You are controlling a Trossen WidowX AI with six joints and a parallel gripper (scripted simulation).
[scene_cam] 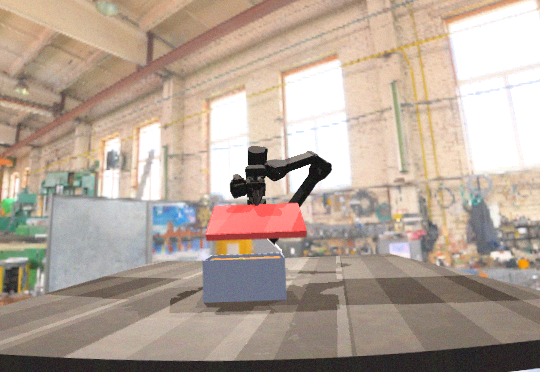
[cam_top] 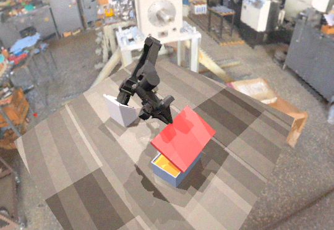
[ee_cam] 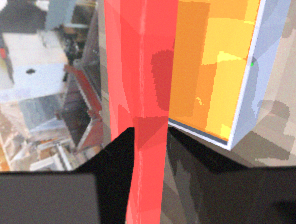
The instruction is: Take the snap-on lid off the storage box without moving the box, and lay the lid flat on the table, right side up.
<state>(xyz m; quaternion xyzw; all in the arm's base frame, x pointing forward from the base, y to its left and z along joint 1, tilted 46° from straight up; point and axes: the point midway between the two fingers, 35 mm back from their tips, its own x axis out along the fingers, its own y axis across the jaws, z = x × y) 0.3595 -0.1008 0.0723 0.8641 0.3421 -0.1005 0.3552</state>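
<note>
My gripper tip is now 7 cm short of the flat red lid and 3 cm above it. From my gripper tip the other things lie so: storage box: 6 cm ahead, 3 cm to the right, 18 cm below.
</note>
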